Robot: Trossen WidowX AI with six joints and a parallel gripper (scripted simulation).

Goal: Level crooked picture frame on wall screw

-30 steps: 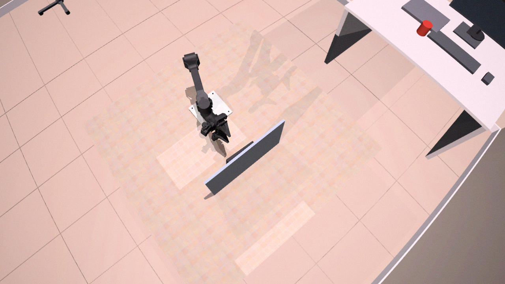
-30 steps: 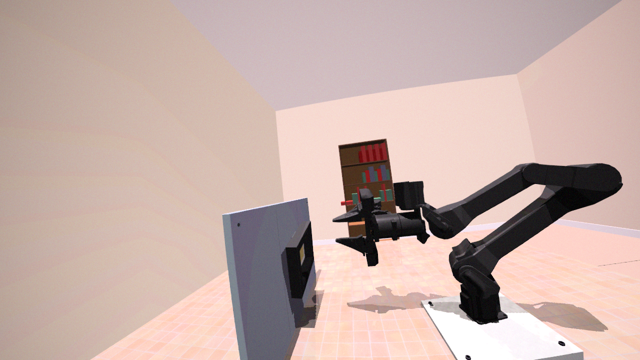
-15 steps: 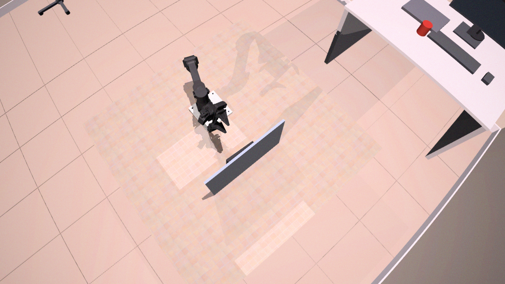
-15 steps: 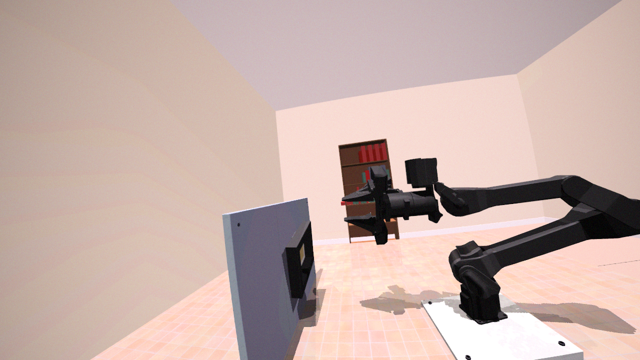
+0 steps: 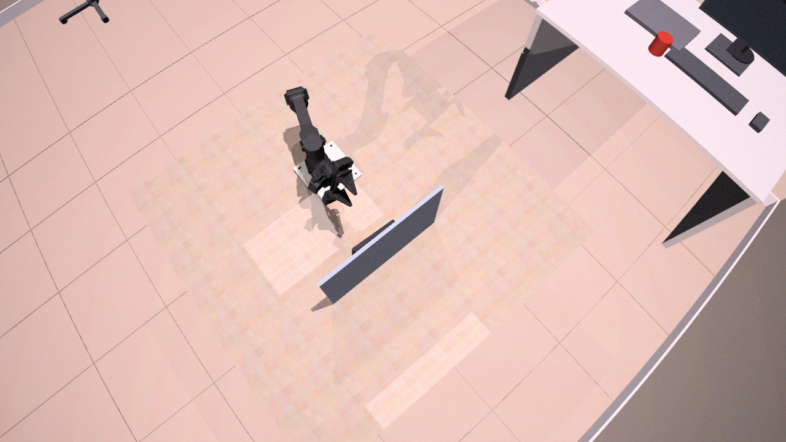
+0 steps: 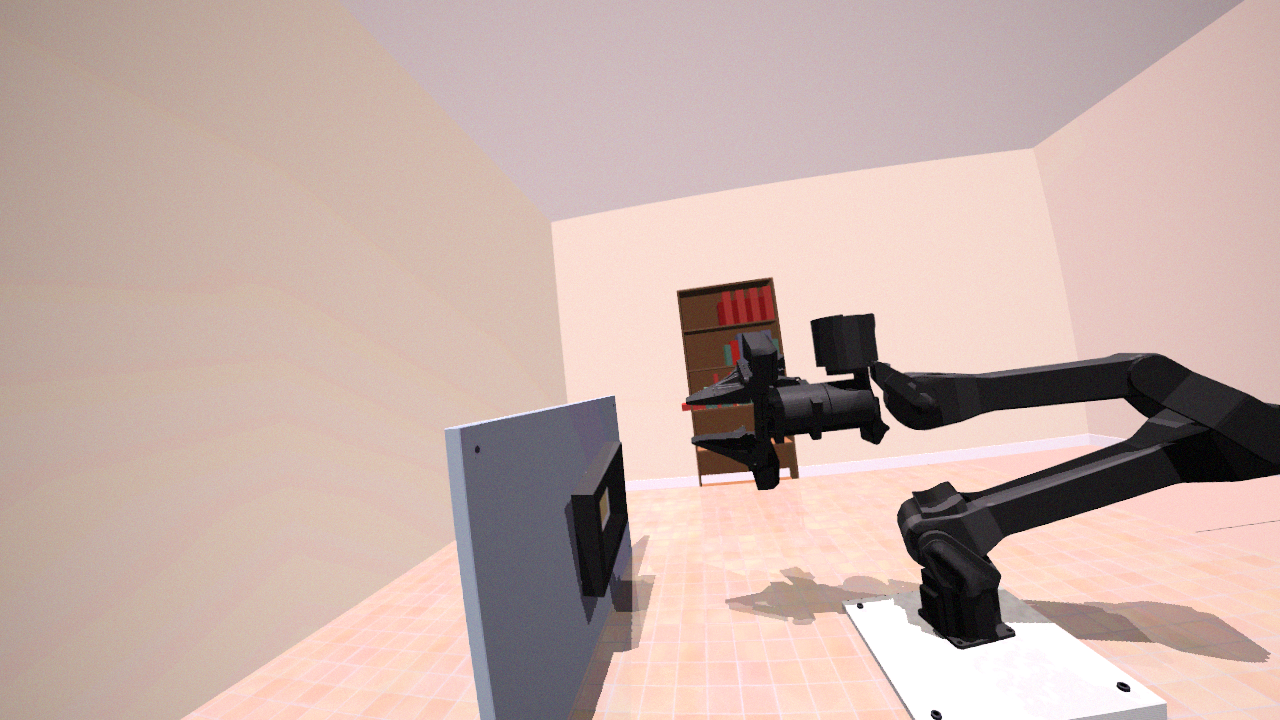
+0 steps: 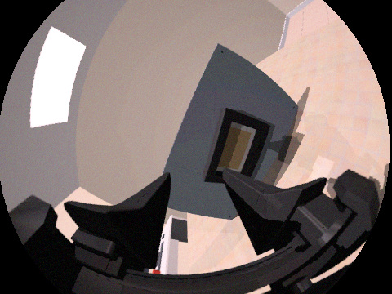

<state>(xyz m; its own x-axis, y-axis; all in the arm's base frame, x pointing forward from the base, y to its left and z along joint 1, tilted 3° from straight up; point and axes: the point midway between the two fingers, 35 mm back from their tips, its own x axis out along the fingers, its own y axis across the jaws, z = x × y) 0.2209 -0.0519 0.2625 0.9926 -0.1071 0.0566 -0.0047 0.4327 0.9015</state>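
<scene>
Now: gripper tip 130 mm short of the picture frame, 40 mm to the left of it and 110 mm above it. The rest, counted from my gripper tip: wall panel: 140 mm ahead, 20 mm to the right, 110 mm below.
</scene>
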